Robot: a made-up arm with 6 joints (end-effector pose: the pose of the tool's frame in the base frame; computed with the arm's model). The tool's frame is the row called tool. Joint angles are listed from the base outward.
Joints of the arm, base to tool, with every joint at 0 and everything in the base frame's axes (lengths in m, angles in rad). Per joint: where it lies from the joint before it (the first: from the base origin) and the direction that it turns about. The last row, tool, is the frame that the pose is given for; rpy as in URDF.
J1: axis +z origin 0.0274 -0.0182 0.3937
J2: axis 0.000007 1 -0.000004 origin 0.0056 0.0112 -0.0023
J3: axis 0.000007 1 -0.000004 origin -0.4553 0.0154 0.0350
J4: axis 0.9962 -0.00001 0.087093 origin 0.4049 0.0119 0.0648
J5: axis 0.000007 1 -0.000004 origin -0.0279 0.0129 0.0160
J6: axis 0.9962 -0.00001 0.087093 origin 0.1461 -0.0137 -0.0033
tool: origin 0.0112 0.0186 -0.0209 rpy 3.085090 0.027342 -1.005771
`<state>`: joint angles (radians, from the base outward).
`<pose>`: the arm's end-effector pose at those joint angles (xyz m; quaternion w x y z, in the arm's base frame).
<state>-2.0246 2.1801 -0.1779 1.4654 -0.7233 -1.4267</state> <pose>-0.0824 -0.1166 0.2455 0.1528 0.2049 0.5287 0.8094</pose>
Working (the frame after each row of the table, in the pose's form):
after J1: 0.0274 -0.0182 0.3937 0.5299 0.0000 0.0000 -0.8481
after J2: 0.0350 -0.0281 0.3914 0.2450 0.7519 0.4698 -0.3922
after J3: -0.0780 -0.2949 0.7447 0.2858 0.7141 0.4462 -0.4574
after J4: -0.0188 -0.2008 0.3498 0.2367 -0.7473 0.0147 0.6207
after J5: -0.0440 -0.2139 0.3697 0.2266 -0.4793 -0.0700 0.8450
after J6: -0.1009 -0.1363 0.2588 0.0930 0.5062 0.6311 -0.5804

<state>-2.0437 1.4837 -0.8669 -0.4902 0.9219 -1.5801</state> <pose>-0.1693 -0.3132 0.5603 0.3669 0.3873 -0.2841 -0.7966</pose>
Working (the frame after each row of the table, in the pose's form):
after J1: 0.0274 -0.0182 0.3937 0.5218 0.0000 0.0000 -0.8531
after J2: 0.0348 -0.0283 0.3914 0.3847 0.5764 0.3525 -0.6289
after J3: 0.0507 -0.0311 0.8480 0.4972 0.2589 0.1584 -0.8128
after J4: -0.1062 -0.3639 0.6667 0.5277 0.1277 0.3556 -0.7608
after J5: -0.0804 -0.3573 0.6888 0.3145 0.4527 0.5532 -0.6246
after J6: -0.1492 -0.3357 0.5609 0.5031 0.0619 0.8594 -0.0675

